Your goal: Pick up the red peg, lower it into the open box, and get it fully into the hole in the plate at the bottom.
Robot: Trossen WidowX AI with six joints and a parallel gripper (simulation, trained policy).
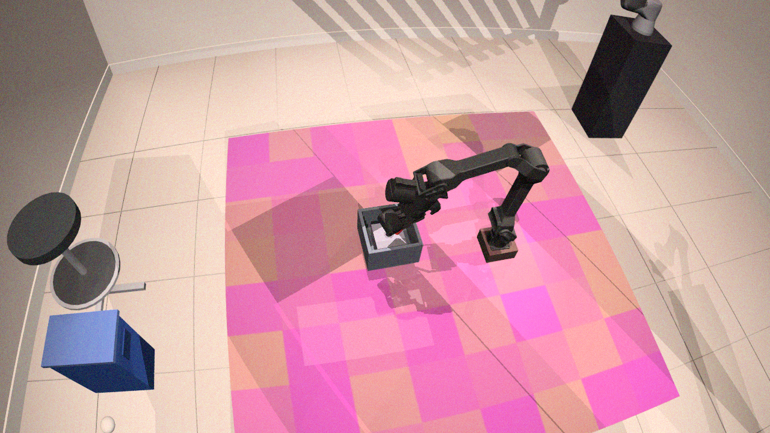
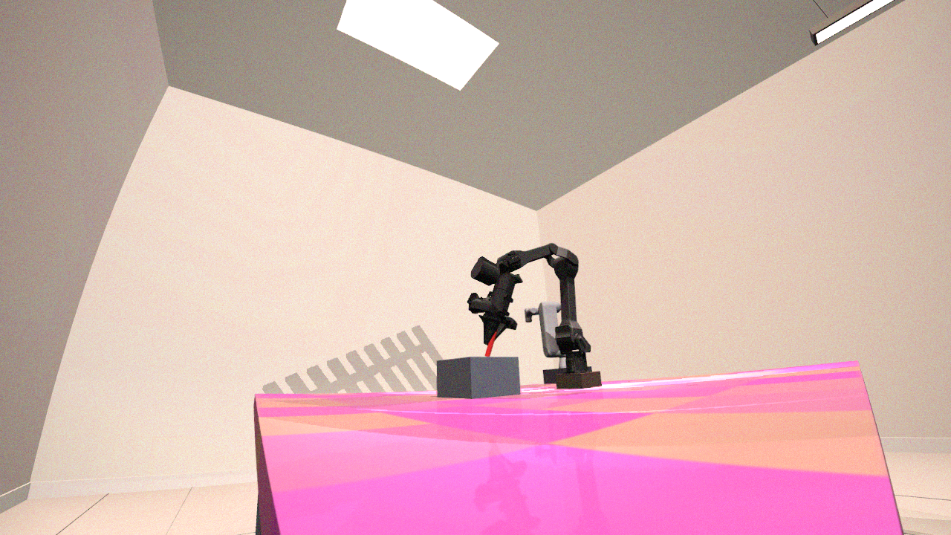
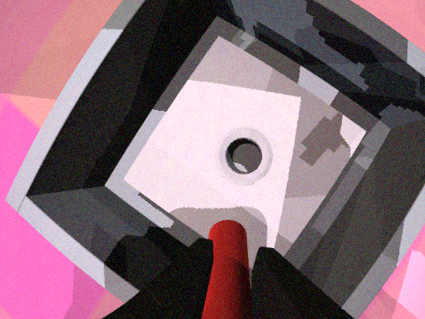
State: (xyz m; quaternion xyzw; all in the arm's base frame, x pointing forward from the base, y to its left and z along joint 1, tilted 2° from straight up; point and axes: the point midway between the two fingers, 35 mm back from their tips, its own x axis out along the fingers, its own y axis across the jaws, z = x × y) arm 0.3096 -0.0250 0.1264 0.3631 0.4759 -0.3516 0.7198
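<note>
The red peg is 10 mm to the left of my gripper tip, 10 mm behind it and 10 mm above it. The rest, counted from my gripper tip: grey box (110 mm below, 20 mm to the right, 20 mm ahead).
</note>
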